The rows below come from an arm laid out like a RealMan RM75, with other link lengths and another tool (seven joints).
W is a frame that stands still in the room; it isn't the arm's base.
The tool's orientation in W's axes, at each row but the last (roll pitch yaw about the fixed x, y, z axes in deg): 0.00 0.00 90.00; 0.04 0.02 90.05; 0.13 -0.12 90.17; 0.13 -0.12 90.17; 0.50 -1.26 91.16; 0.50 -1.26 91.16; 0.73 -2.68 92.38
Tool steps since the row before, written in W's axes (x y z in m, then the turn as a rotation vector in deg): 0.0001 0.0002 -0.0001 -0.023 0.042 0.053; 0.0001 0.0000 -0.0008 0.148 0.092 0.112; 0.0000 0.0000 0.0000 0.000 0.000 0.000; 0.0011 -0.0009 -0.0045 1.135 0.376 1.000; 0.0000 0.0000 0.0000 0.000 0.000 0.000; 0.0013 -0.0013 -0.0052 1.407 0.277 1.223; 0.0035 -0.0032 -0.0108 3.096 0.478 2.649
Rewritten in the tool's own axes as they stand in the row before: 0.0002 -0.0001 -0.0001 0.042 0.023 0.053; 0.0000 -0.0001 -0.0008 0.092 -0.148 0.112; 0.0000 0.0000 0.0000 0.000 0.000 0.000; -0.0009 -0.0011 -0.0045 0.375 -1.134 1.002; 0.0000 0.0000 0.0000 0.000 0.000 0.000; -0.0014 -0.0013 -0.0052 0.275 -1.402 1.230; -0.0038 -0.0035 -0.0106 0.473 -3.079 2.669
